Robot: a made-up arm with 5 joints.
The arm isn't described. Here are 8 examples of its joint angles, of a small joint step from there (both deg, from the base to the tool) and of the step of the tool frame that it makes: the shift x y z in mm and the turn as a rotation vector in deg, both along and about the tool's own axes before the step.
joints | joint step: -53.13 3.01 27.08 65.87 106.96 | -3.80 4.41 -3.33 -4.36 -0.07
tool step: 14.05 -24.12 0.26 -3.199 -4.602 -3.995
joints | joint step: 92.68 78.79 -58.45 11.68 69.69 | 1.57 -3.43 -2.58 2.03 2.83
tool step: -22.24 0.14 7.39 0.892 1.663 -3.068
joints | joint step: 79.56 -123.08 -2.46 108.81 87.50 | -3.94 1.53 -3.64 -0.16 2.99
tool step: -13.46 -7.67 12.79 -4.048 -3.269 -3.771
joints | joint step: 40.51 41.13 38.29 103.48 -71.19 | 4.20 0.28 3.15 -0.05 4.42
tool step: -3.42 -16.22 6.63 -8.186 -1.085 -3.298
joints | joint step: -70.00 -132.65 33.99 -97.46 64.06 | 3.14 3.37 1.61 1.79 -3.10
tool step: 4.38 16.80 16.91 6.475 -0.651 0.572
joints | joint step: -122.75 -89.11 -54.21 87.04 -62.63 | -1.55 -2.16 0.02 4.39 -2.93
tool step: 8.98 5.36 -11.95 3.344 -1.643 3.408
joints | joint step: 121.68 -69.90 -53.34 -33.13 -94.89 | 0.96 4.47 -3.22 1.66 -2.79
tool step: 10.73 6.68 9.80 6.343 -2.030 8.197
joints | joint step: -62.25 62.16 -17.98 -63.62 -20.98 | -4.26 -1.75 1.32 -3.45 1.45
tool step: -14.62 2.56 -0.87 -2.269 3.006 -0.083
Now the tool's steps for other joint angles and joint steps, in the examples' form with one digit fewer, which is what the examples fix.
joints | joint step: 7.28 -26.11 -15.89 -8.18 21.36 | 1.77 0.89 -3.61 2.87 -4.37
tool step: 11.1 10.6 -1.0 9.20 -4.26 5.18
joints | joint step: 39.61 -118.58 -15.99 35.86 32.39 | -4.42 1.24 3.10 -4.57 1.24
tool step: -5.5 -4.1 6.2 -8.88 0.70 -8.24
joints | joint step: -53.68 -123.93 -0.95 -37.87 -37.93 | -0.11 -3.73 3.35 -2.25 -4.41
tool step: -18.7 11.4 -12.2 0.77 3.83 -0.59
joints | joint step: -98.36 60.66 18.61 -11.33 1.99 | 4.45 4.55 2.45 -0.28 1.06
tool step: 27.4 -23.4 -6.4 -6.42 -1.78 -5.31
